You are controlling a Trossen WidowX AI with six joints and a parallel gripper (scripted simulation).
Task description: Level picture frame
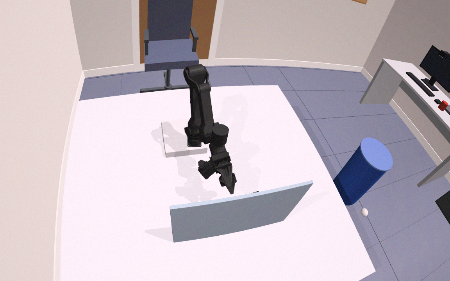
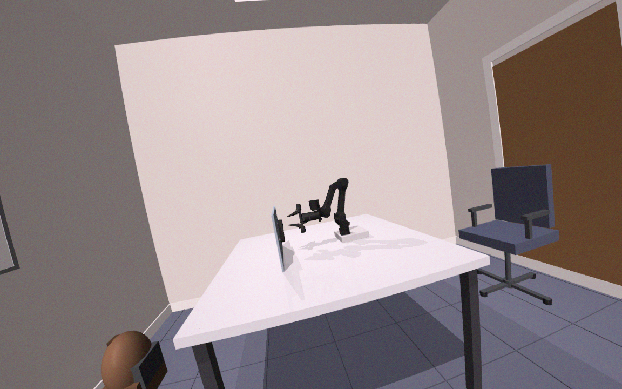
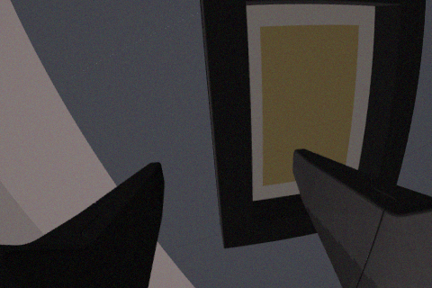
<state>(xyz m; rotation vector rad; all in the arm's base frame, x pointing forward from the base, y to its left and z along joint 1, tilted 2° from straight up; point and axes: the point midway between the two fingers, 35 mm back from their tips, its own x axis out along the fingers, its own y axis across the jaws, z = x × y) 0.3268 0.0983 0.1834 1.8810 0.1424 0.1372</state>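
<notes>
Right now my gripper tip is 50 mm short of the picture frame, 50 mm above it and 30 mm to the right of it. The rest, counted from my gripper tip: wall panel: 60 mm below, 60 mm ahead, 30 mm to the left.
</notes>
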